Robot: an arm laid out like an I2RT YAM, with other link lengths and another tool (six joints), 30 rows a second.
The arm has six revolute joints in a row. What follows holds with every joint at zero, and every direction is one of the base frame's. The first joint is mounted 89.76 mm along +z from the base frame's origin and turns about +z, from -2.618 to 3.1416 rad. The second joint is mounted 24.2 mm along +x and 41.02 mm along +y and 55.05 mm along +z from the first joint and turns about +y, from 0 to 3.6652 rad. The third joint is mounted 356.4 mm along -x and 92.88 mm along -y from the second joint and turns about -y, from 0 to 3.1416 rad. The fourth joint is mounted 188.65 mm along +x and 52.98 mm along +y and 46.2 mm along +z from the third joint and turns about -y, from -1.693 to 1.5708 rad. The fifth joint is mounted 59.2 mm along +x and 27.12 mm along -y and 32.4 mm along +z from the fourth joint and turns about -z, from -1.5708 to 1.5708 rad. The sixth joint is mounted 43.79 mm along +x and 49.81 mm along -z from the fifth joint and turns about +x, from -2.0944 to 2.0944 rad. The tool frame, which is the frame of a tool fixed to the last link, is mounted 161 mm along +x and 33 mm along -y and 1 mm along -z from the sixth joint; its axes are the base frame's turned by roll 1.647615, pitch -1.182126 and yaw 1.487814 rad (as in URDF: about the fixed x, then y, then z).
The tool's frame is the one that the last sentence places.
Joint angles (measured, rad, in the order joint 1, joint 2, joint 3, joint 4, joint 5, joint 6), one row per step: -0.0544, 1.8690, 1.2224, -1.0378, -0.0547, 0.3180; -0.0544, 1.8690, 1.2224, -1.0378, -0.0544, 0.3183; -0.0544, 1.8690, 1.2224, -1.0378, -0.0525, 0.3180; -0.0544, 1.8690, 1.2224, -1.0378, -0.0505, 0.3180; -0.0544, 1.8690, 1.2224, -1.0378, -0.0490, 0.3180; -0.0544, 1.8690, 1.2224, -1.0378, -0.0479, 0.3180; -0.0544, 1.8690, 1.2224, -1.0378, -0.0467, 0.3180; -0.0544, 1.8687, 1.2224, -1.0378, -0.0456, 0.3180; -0.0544, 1.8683, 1.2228, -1.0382, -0.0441, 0.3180; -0.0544, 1.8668, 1.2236, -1.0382, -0.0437, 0.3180; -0.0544, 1.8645, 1.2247, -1.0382, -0.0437, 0.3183; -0.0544, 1.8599, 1.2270, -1.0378, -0.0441, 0.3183; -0.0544, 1.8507, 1.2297, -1.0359, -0.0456, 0.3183; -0.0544, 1.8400, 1.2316, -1.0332, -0.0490, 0.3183; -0.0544, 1.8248, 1.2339, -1.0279, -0.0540, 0.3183; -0.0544, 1.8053, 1.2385, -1.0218, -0.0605, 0.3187; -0.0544, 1.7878, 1.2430, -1.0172, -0.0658, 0.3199; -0.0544, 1.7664, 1.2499, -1.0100, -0.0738, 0.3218
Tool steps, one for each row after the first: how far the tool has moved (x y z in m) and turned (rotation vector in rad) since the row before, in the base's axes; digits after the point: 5 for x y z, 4 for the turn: -0.00001, -0.00006, 0.00001, -0.0003, 0.0000, -0.0003; -0.00001, -0.00040, 0.00004, -0.0019, 0.0001, 0.0005; -0.00002, -0.00041, 0.00004, -0.0020, 0.0001, 0.0002; -0.00001, -0.00031, 0.00003, -0.0015, 0.0001, 0.0002; -0.00001, -0.00023, 0.00002, -0.0011, 0.0001, 0.0001; -0.00001, -0.00025, 0.00003, -0.0012, 0.0001, 0.0001; -0.00001, -0.00023, 0.00009, -0.0011, -0.0002, 0.0001; 0.00002, -0.00031, 0.00019, -0.0015, -0.0003, 0.0002; 0.00026, -0.00010, 0.00044, -0.0005, -0.0023, 0.0000; 0.00035, -0.00002, 0.00065, -0.0002, -0.0034, -0.0003; 0.00085, 0.00004, 0.00129, 0.0000, -0.0073, 0.0000; 0.00134, 0.00024, 0.00229, 0.0007, -0.0139, -0.0001; 0.00127, 0.00063, 0.00248, 0.0026, -0.0155, -0.0003; 0.00201, 0.00092, 0.00347, 0.0037, -0.0230, -0.0003; 0.00285, 0.00119, 0.00484, 0.0048, -0.0305, -0.0006; 0.00233, 0.00098, 0.00457, 0.0038, -0.0268, -0.0012; 0.00359, 0.00148, 0.00592, 0.0061, -0.0358, -0.0017
